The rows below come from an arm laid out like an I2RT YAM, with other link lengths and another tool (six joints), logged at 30 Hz.
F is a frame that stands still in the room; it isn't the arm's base.
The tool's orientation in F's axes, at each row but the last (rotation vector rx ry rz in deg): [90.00, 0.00, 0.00]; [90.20, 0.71, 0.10]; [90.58, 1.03, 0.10]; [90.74, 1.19, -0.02]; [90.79, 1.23, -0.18]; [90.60, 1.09, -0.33]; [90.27, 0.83, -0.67]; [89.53, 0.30, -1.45]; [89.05, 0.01, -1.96]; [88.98, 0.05, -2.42]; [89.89, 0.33, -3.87]
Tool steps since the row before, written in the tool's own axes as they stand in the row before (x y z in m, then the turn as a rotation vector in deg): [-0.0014, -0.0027, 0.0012, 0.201, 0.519, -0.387]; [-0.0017, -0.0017, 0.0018, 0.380, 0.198, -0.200]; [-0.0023, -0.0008, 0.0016, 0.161, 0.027, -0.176]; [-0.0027, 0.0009, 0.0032, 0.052, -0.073, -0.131]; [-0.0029, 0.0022, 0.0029, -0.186, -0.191, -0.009]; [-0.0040, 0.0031, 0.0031, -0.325, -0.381, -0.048]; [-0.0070, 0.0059, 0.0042, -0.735, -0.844, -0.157]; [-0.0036, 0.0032, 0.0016, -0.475, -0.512, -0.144]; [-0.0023, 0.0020, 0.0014, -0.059, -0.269, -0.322]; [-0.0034, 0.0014, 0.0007, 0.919, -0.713, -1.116]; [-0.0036, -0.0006, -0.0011, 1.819, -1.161, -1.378]
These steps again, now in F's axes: [-0.0014, -0.0012, -0.0027, 0.201, 0.387, 0.519]; [-0.0017, -0.0018, -0.0017, 0.380, 0.203, 0.196]; [-0.0023, -0.0016, -0.0008, 0.159, 0.178, 0.027]; [-0.0026, -0.0032, 0.0009, 0.049, 0.133, -0.072]; [-0.0028, -0.0030, 0.0022, -0.189, 0.009, -0.188]; [-0.0039, -0.0032, 0.0031, -0.331, 0.049, -0.375]; [-0.0069, -0.0042, 0.0060, -0.749, 0.160, -0.831]; [-0.0036, -0.0015, 0.0033, -0.483, 0.146, -0.504]; [-0.0023, -0.0013, 0.0021, -0.058, 0.319, -0.273]; [-0.0034, -0.0006, 0.0015, 0.928, 1.079, -0.758]; [-0.0036, 0.0012, -0.0004, 1.816, 1.305, -1.248]
